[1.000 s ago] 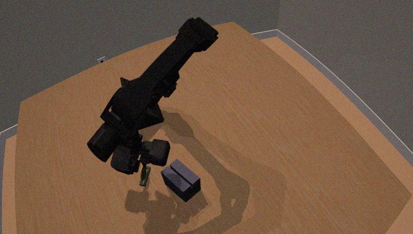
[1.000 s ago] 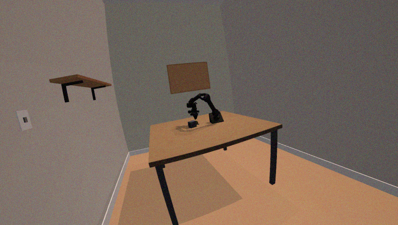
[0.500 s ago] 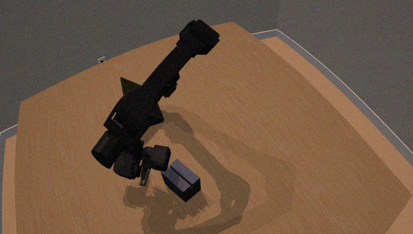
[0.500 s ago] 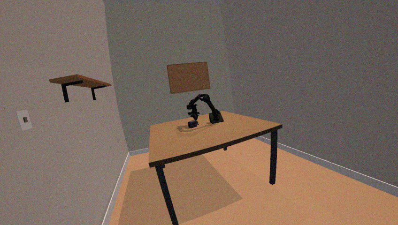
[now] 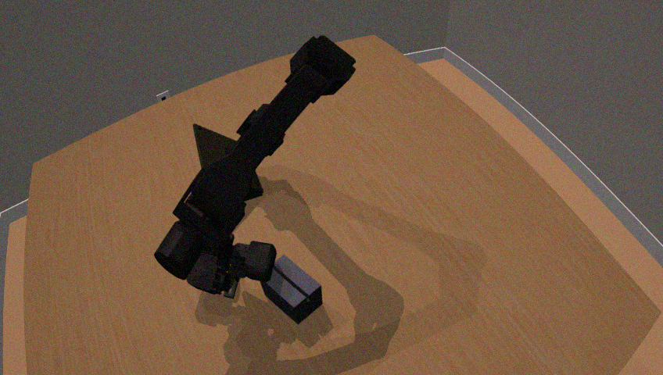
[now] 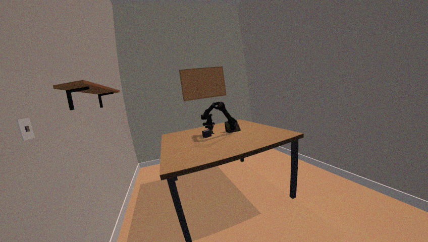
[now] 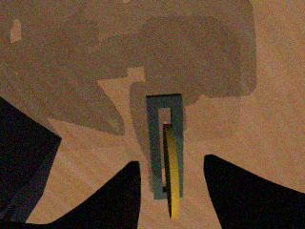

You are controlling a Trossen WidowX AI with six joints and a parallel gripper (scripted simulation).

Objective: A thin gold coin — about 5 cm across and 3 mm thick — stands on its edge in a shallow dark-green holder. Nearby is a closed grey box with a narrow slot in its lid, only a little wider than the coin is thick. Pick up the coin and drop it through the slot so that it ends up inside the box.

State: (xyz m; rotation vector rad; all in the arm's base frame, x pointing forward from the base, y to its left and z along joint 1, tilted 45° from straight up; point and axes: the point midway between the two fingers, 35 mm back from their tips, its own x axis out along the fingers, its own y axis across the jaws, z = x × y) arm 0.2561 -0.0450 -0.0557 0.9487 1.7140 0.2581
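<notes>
My gripper tip is now right at the gold coin.
</notes>
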